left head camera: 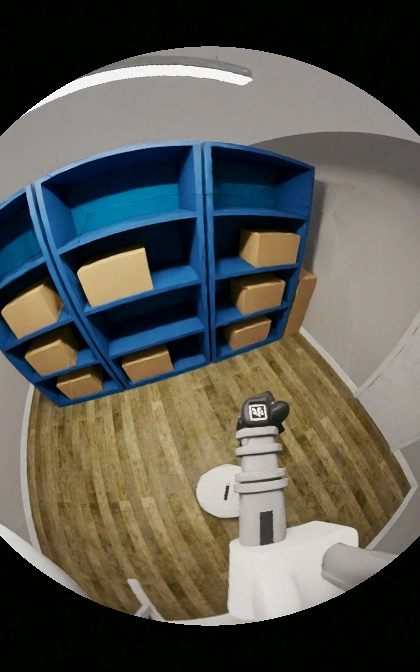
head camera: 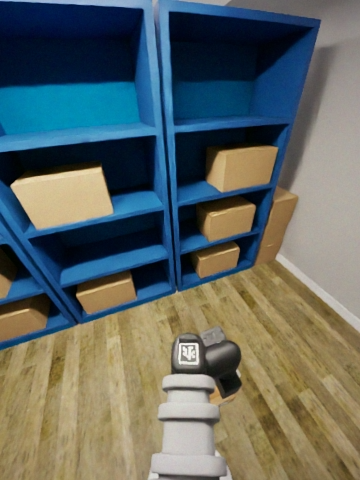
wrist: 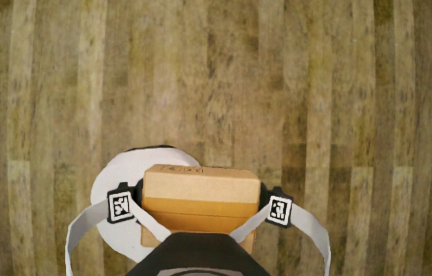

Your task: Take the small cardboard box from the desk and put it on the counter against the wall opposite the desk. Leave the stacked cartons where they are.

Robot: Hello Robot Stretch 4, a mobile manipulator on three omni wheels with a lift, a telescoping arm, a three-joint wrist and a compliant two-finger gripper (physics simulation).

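Frame: origin at the robot's base, x right, y ahead, z up, level; millimetres.
Seen in the pictures: hand at its tool point: (head camera: 215, 391) (wrist: 200, 195); robot's base at its link origin: (left head camera: 225, 489).
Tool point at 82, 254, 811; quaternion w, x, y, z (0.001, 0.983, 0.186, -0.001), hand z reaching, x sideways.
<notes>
Offsets run from my tool point to a thing's top centre, as dx, dy, dz. "pt": to the spot under its first point.
The small cardboard box {+2, -6, +35} (wrist: 201, 200) is held between the two fingertips of my gripper (wrist: 200, 196) in the wrist view, above the floor. It is light brown with a darker orange-brown band. My gripper is shut on it, with a fingertip pressed on each side. In the head camera view a small bit of the box (head camera: 223, 398) shows beneath the dark wrist; the fingertips are mostly hidden there. The desk and the counter do not show in these views. Tall brown cartons {+732, +1621, -299} (head camera: 274, 227) (left head camera: 301, 302) stand in the corner right of the shelves.
Blue shelf units {pt -200, +1012, +487} (head camera: 167, 150) (left head camera: 206, 240) stand along the wall ahead, with several cardboard boxes on their shelves. A grey wall (head camera: 330, 200) is at the right. The white round part of my base (left head camera: 217, 492) (wrist: 115, 220) is below the arm, above the wooden floor.
</notes>
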